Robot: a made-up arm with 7 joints. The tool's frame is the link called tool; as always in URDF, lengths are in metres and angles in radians. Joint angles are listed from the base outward.
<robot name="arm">
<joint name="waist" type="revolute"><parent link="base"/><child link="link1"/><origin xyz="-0.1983 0.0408 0.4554" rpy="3.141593 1.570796 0"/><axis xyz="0 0 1"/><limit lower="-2.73" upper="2.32"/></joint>
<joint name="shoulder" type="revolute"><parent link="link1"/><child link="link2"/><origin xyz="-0.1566 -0.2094 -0.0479" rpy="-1.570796 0 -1.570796"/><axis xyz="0 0 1"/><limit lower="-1.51" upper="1.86"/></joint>
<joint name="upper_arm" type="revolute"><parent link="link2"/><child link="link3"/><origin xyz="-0.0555 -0.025 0.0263" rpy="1.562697 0.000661 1.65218"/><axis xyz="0 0 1"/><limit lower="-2.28" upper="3.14"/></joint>
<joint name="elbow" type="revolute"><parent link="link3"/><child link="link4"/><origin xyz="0.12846 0.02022 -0.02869" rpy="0.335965 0.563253 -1.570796"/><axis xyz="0 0 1"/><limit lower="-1.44" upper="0.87"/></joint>
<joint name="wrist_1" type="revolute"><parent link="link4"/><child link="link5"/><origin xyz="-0.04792 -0.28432 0.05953" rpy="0.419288 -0.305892 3.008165"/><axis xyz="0 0 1"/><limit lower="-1.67" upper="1.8"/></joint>
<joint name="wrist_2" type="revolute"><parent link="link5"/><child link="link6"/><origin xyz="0.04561 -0.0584 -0.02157" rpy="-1.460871 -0.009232 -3.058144"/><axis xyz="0 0 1"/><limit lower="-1.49" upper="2.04"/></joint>
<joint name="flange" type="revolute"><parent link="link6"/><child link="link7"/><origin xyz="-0.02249 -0.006 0.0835" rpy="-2.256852 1.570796 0"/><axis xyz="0 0 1"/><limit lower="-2.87" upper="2.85"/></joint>
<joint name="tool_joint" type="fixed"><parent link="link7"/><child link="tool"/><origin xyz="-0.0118 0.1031 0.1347" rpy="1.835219 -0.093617 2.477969"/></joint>
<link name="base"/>
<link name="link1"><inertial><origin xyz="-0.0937 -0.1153 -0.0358"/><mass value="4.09"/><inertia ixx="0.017" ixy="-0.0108" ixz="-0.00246" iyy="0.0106" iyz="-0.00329" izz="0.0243"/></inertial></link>
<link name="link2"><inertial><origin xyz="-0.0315 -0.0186 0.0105"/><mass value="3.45"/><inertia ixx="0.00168" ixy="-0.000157" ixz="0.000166" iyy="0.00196" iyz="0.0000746" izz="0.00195"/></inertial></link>
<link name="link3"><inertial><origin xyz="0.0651 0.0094 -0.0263"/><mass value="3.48"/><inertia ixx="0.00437" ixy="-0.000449" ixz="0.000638" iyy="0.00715" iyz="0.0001" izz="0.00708"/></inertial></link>
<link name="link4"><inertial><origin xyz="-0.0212 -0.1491 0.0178"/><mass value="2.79"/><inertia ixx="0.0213" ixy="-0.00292" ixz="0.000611" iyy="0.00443" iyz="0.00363" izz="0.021"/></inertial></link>
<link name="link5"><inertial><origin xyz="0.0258 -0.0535 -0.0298"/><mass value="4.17"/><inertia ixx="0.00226" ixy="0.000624" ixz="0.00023" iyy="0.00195" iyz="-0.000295" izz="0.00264"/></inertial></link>
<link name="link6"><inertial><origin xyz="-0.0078 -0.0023 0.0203"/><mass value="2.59"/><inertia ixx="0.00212" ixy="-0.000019" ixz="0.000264" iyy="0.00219" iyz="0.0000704" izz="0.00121"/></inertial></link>
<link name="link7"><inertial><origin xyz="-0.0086 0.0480 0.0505"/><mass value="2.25"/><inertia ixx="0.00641" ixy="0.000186" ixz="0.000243" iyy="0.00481" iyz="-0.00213" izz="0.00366"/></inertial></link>
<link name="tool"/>
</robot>
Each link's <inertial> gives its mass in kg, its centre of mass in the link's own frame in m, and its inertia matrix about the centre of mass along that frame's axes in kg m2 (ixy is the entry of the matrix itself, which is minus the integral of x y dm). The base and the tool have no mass. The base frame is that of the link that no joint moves.
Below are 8 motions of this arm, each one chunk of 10 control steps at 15 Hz.
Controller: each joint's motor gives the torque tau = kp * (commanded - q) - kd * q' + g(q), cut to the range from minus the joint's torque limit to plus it. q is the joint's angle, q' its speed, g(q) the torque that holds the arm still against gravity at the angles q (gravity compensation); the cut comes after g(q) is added. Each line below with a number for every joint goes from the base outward.
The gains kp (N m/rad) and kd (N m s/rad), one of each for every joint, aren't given. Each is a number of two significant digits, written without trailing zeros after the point. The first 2 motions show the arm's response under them.
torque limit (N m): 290 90 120 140 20 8.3 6.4
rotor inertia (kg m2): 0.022 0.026 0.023 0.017 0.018 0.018 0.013
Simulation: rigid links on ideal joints. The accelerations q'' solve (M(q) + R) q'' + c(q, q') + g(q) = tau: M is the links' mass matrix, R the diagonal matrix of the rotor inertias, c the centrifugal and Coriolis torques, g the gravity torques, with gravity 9.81 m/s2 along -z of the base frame. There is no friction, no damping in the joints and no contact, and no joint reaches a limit. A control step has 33 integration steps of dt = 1/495 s. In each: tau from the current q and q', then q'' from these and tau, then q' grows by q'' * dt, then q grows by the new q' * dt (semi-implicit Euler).
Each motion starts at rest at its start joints. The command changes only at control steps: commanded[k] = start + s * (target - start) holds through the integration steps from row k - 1 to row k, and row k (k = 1, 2, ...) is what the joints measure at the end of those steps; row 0 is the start. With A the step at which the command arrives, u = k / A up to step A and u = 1 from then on. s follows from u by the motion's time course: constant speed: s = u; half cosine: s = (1 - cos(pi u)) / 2; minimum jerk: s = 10 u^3 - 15 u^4 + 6 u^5; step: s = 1 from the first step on.
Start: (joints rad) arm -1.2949 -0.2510 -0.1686 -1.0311 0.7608 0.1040 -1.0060
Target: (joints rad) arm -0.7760 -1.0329 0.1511 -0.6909 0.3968 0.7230 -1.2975
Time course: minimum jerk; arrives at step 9
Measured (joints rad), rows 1 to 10:
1: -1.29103 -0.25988 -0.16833 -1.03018 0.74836 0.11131 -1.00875
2: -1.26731 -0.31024 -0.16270 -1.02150 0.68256 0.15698 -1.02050
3: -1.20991 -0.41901 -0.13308 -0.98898 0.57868 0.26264 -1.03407
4: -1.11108 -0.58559 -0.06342 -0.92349 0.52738 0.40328 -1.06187
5: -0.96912 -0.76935 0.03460 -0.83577 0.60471 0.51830 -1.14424
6: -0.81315 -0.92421 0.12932 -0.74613 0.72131 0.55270 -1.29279
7: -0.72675 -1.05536 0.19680 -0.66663 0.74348 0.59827 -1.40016
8: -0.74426 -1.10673 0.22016 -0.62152 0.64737 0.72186 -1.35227
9: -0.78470 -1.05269 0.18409 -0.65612 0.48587 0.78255 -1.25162
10: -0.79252 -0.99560 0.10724 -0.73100 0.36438 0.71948 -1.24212
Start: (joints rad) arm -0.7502 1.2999 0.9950 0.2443 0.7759 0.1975 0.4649
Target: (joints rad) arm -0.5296 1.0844 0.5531 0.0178 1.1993 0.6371 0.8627
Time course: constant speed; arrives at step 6
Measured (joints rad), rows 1 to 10:
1: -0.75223 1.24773 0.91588 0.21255 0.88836 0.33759 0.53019
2: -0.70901 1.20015 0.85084 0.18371 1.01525 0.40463 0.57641
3: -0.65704 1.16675 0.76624 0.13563 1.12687 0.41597 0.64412
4: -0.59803 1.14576 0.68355 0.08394 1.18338 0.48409 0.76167
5: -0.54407 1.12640 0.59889 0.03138 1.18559 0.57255 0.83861
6: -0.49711 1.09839 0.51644 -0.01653 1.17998 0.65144 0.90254
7: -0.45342 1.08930 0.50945 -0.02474 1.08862 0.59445 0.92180
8: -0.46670 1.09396 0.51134 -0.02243 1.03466 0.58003 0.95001
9: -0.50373 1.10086 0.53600 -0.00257 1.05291 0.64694 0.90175
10: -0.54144 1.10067 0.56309 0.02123 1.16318 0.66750 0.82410
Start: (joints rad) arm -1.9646 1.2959 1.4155 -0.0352 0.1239 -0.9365 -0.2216
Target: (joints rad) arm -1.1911 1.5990 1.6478 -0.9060 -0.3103 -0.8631 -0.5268
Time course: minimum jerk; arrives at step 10
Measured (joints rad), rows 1 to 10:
1: -1.96244 1.29616 1.41994 -0.04004 0.11973 -0.93773 -0.22975
2: -1.94637 1.30036 1.44318 -0.07081 0.09595 -0.94506 -0.27541
3: -1.89550 1.32230 1.48297 -0.14864 0.04633 -0.96004 -0.35666
4: -1.79047 1.37755 1.52808 -0.28215 -0.01854 -0.97230 -0.42379
5: -1.62801 1.46408 1.56885 -0.45830 -0.06344 -0.96317 -0.45728
6: -1.42931 1.55401 1.59456 -0.64509 -0.05670 -0.92292 -0.48245
7: -1.23595 1.61770 1.59213 -0.81031 -0.02905 -0.86377 -0.49211
8: -1.09211 1.64677 1.56460 -0.92945 -0.04582 -0.81227 -0.45986
9: -1.02876 1.64440 1.54031 -0.98497 -0.11043 -0.78495 -0.41606
10: -1.04928 1.61643 1.56297 -0.97363 -0.16942 -0.79369 -0.42049

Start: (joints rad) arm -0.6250 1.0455 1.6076 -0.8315 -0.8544 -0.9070 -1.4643
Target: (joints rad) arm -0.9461 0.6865 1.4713 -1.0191 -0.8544 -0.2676 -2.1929
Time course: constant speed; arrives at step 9
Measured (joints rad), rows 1 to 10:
1: -0.65599 1.02083 1.57643 -0.86339 -0.84195 -0.82084 -1.57938
2: -0.68958 0.97106 1.56136 -0.88182 -0.80407 -0.71730 -1.65925
3: -0.72919 0.91749 1.54671 -0.89968 -0.81778 -0.66649 -1.70516
4: -0.77176 0.86988 1.53794 -0.91518 -0.85052 -0.60065 -1.82206
5: -0.81748 0.83069 1.52975 -0.93126 -0.87375 -0.53898 -1.92291
6: -0.85950 0.79476 1.51836 -0.94976 -0.88614 -0.46905 -1.98711
7: -0.89367 0.75605 1.50107 -0.97179 -0.88476 -0.38948 -2.06625
8: -0.92157 0.71426 1.48019 -0.99627 -0.87059 -0.31984 -2.15006
9: -0.94911 0.67374 1.45926 -1.02106 -0.85251 -0.24681 -2.22443
10: -0.94739 0.65733 1.47042 -1.01474 -0.84580 -0.25018 -2.18712

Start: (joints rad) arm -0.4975 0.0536 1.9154 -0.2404 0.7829 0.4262 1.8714
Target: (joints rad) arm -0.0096 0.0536 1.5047 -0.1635 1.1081 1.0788 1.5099
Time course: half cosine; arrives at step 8
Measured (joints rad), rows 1 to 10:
1: -0.48421 0.04105 1.90120 -0.23140 0.80575 0.45638 1.86093
2: -0.44113 0.01719 1.85875 -0.21189 0.86624 0.54000 1.82526
3: -0.36435 0.00816 1.79232 -0.19554 0.95086 0.65599 1.76119
4: -0.25955 0.02675 1.71121 -0.18981 1.04428 0.78905 1.67304
5: -0.14503 0.06540 1.62760 -0.19309 1.11355 0.92195 1.57913
6: -0.04414 0.10160 1.55208 -0.20035 1.12058 1.02699 1.51173
7: 0.02440 0.11401 1.49306 -0.20811 1.06201 1.08678 1.48684
8: 0.04795 0.10216 1.46551 -0.21156 0.96991 1.09422 1.49474
9: 0.03345 0.07534 1.47268 -0.19778 0.92025 1.08531 1.50561
10: 0.00114 0.04539 1.49565 -0.16961 0.97852 1.08610 1.50642

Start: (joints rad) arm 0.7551 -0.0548 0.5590 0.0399 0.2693 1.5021 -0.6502
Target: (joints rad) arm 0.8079 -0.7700 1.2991 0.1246 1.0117 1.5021 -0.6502
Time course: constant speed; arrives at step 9
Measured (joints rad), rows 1 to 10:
1: 0.78116 -0.12164 0.64531 0.04392 0.34283 1.50980 -0.62236
2: 0.77973 -0.21292 0.73734 0.06655 0.46193 1.47966 -0.61848
3: 0.76922 -0.30733 0.82476 0.08703 0.56635 1.47389 -0.67570
4: 0.77189 -0.39917 0.90713 0.10120 0.64514 1.49274 -0.68497
5: 0.78163 -0.47751 0.98629 0.10774 0.69811 1.50354 -0.64002
6: 0.79338 -0.54582 1.06473 0.11014 0.75748 1.50721 -0.63346
7: 0.80095 -0.61516 1.14504 0.11441 0.84106 1.50050 -0.64757
8: 0.80336 -0.69382 1.22847 0.12447 0.93923 1.49124 -0.64281
9: 0.80421 -0.78174 1.31277 0.13906 1.03423 1.49086 -0.64511
10: 0.80480 -0.81964 1.32837 0.16727 1.10262 1.49218 -0.68180

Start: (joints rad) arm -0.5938 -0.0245 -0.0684 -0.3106 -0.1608 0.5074 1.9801
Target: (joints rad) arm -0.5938 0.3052 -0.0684 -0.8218 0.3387 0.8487 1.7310
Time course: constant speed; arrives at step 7
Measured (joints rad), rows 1 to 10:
1: -0.59675 0.04453 -0.05811 -0.38010 -0.16425 0.56642 1.95660
2: -0.59603 0.10499 -0.07291 -0.47315 -0.08543 0.60866 1.90249
3: -0.59046 0.12785 -0.08437 -0.55507 0.04981 0.66496 1.85014
4: -0.59044 0.17827 -0.07392 -0.62572 0.18723 0.73335 1.80882
5: -0.59295 0.21941 -0.06441 -0.68877 0.27692 0.76583 1.79537
6: -0.59231 0.26718 -0.06346 -0.75928 0.32635 0.81081 1.76838
7: -0.59104 0.31764 -0.07223 -0.83772 0.36720 0.86242 1.71695
8: -0.59106 0.31316 -0.10723 -0.85618 0.36711 0.84501 1.70808
9: -0.60004 0.31336 -0.08443 -0.83587 0.33166 0.84918 1.71891
10: -0.59764 0.30199 -0.04959 -0.80510 0.30251 0.85442 1.73933

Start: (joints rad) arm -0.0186 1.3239 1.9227 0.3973 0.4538 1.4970 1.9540
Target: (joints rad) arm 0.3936 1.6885 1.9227 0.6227 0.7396 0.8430 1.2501
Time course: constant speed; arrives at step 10
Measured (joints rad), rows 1 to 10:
1: 0.01038 1.35872 1.93425 0.43390 0.50044 1.40938 1.85350
2: 0.05905 1.39411 1.93371 0.46085 0.56121 1.33919 1.78759
3: 0.10701 1.44309 1.92474 0.47046 0.58529 1.27670 1.74286
4: 0.15845 1.49039 1.91924 0.48544 0.58786 1.20442 1.64261
5: 0.20787 1.52681 1.91925 0.51010 0.57870 1.15386 1.56330
6: 0.24919 1.55744 1.92148 0.53745 0.57923 1.09087 1.50508
7: 0.28497 1.58908 1.92312 0.56163 0.61277 1.01740 1.43640
8: 0.31993 1.62609 1.92414 0.58319 0.67356 0.95346 1.36279
9: 0.35698 1.66350 1.92479 0.60540 0.73377 0.88765 1.28822
10: 0.39695 1.69804 1.92559 0.62965 0.77341 0.81919 1.21925

